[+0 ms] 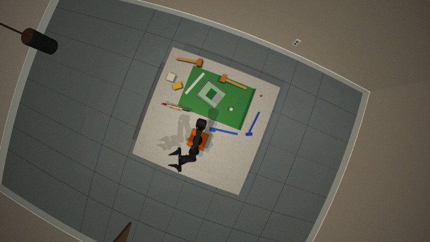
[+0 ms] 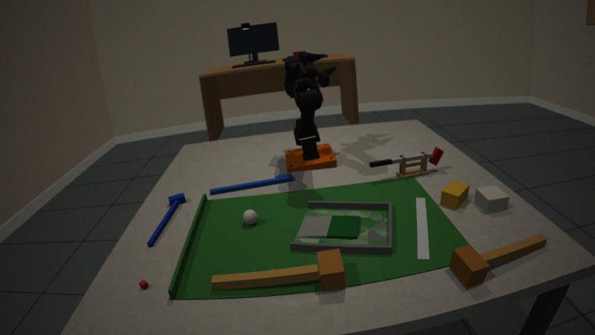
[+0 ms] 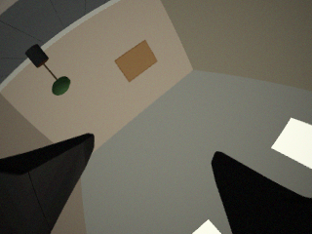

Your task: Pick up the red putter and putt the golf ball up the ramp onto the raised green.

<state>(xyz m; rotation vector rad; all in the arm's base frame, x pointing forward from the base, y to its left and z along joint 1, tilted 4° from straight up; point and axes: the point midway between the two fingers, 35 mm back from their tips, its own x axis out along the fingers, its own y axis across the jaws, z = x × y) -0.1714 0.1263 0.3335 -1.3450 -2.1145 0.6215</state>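
The wooden rack lies 40 cm ahead of my gripper tip, 22 cm to the left of it and 34 cm below it. Also, from my gripper tip: yellow block (62 cm ahead, 28 cm to the left, 35 cm below); white strip (72 cm ahead, 12 cm to the left, 37 cm below); white golf ball (60 cm ahead, 35 cm to the right, 35 cm below).
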